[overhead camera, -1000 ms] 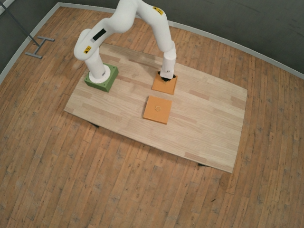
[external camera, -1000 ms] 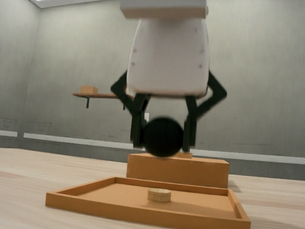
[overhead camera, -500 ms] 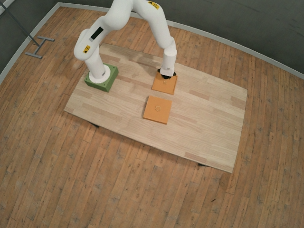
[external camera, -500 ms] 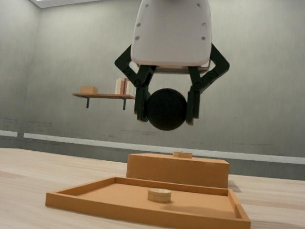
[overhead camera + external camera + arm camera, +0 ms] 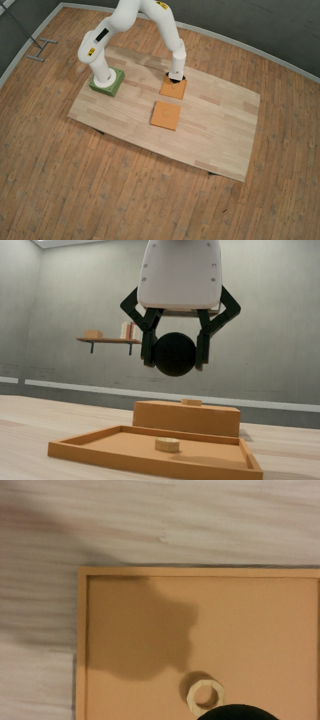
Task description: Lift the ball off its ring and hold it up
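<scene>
Right now my hand is right at the black ball. Round my hand: shallow orange tray 11 cm below.
</scene>
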